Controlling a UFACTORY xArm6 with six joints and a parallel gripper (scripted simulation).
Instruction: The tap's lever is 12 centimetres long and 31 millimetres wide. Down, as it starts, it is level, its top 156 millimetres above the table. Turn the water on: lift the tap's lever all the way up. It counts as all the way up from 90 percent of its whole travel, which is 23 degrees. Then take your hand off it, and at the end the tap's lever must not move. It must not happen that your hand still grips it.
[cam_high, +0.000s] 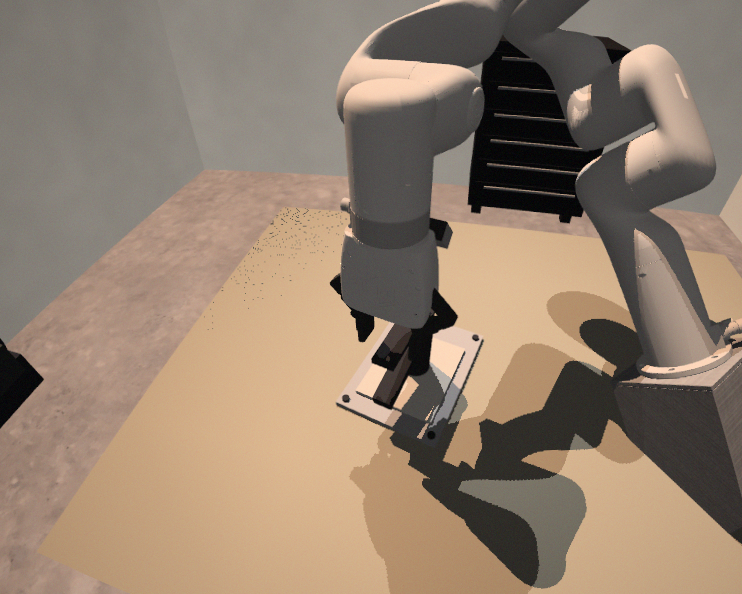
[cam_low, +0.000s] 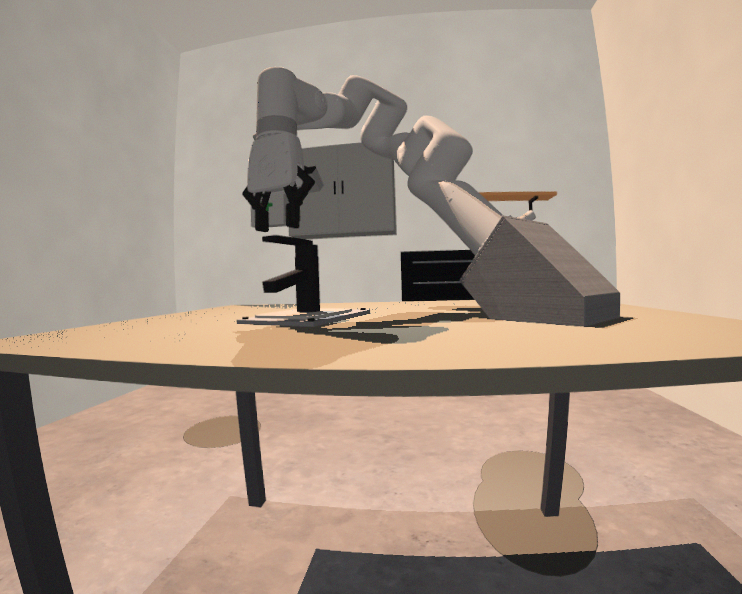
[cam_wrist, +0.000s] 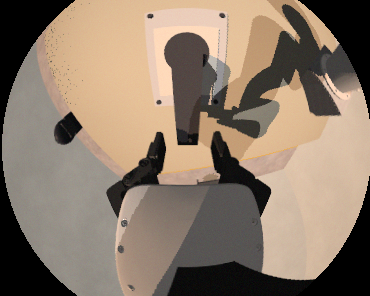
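My gripper is now 6 cm to the left of the tap lever, 4 cm above it and 3 cm past it.
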